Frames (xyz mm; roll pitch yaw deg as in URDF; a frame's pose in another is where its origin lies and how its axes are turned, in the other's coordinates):
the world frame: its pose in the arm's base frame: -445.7 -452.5 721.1 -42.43 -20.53 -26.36
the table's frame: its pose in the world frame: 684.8 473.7 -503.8 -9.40 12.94 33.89
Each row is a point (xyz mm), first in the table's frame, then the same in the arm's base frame.
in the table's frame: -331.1 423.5 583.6
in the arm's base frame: 170.0 -64.4 349.6
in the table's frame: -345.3 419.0 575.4
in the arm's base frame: 154.4 -70.7 351.9
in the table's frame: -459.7 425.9 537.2
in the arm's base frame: 33.7 -74.9 350.4
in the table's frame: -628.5 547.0 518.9
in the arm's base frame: -141.1 12.6 277.8
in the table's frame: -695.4 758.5 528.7
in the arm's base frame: -216.5 154.3 124.3
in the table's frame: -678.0 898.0 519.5
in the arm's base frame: -211.8 223.2 1.5
